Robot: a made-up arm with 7 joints.
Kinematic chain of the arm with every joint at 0, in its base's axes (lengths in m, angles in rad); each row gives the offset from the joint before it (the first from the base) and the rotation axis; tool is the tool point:
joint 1: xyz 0 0 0 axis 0 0.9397 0.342
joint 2: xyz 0 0 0 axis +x
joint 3: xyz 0 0 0 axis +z
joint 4: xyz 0.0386 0 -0.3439 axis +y
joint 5: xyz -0.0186 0 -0.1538 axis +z
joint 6: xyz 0 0 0 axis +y
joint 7: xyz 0 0 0 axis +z
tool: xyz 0 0 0
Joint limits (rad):
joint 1: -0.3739..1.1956
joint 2: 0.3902..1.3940
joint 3: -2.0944..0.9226
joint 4: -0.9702..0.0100
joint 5: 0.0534..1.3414
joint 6: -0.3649..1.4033
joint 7: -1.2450..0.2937
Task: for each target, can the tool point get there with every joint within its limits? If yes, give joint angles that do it. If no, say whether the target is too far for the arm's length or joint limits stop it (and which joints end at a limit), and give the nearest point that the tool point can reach.
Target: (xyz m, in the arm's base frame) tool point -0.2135 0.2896 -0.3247
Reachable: yes | joints 0.7524 0.5719 0.4603 -0.7863 0.4031 0.1959 -0.0216
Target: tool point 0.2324 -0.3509 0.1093
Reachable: no: joint limits stop it (at a limit: joint 1, joint 2, joint 4) | nearest point 0.2683 0.0456 -0.3860 | short by 0.636 m
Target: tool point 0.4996 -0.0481 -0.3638
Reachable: no: too far | nearest point 0.2905 0.0733 -0.3651 | short by 0.242 m
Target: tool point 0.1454 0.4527 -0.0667
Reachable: yes | joints -0.0434 1.3158 0.3175 -0.8597 0.6976 0.4041 0.0561
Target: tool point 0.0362 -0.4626 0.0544
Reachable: no: joint limits stop it (at a limit: joint 1, joint 2, joint 4) | nearest point -0.4431 -0.0792 -0.1430 | short by 0.645 m
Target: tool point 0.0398 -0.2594 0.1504
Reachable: no: joint limits stop it (at a limit: joint 1, joint 2, joint 3, joint 4) | nearest point -0.4483 -0.0769 -0.1272 | short by 0.590 m
